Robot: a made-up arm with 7 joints.
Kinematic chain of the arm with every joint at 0, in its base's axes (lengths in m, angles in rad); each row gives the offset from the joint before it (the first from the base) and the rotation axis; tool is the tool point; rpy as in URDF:
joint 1: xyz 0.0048 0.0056 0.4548 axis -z
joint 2: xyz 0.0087 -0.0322 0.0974 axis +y
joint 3: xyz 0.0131 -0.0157 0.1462 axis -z
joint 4: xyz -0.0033 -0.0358 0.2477 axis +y
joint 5: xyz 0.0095 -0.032 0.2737 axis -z
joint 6: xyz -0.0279 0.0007 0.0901 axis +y
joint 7: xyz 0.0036 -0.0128 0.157 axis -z
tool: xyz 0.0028 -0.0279 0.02 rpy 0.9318 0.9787 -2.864
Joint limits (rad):
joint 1: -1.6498..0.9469
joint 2: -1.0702..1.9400
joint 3: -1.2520..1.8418
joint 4: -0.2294..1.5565
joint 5: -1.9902..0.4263
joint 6: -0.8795..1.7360
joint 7: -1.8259..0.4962
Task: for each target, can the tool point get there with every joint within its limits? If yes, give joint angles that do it. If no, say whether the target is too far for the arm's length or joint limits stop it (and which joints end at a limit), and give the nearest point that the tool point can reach.
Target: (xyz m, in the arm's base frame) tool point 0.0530 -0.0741 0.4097
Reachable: no: joint limits stop it (at a limit: joint 1, joint 4, joint 6) | nearest point 0.1696 -0.1311 0.2159 | short by 0.233 m
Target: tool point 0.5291 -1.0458 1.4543
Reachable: no: too far | nearest point 0.3447 -0.6759 1.1345 | short by 0.523 m
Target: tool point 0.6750 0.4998 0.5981
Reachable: yes | joints -0.5915 0.9014 -0.4084 1.0067 0.0293 0.0846 -0.2834
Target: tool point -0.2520 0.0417 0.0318
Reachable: no: joint limits stop it (at a limit: joint 1, joint 2, joint 4, joint 5, joint 6) | nearest point -0.2412 0.1038 0.0336 | short by 0.063 m
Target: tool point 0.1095 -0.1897 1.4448
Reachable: yes | joints -0.5835 -0.2569 0.5234 0.4247 -1.2282 0.0831 -1.2825
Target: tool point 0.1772 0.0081 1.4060
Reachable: yes | joints 0.2320 -0.2572 -0.4072 0.6784 -0.8996 0.1317 -1.2399
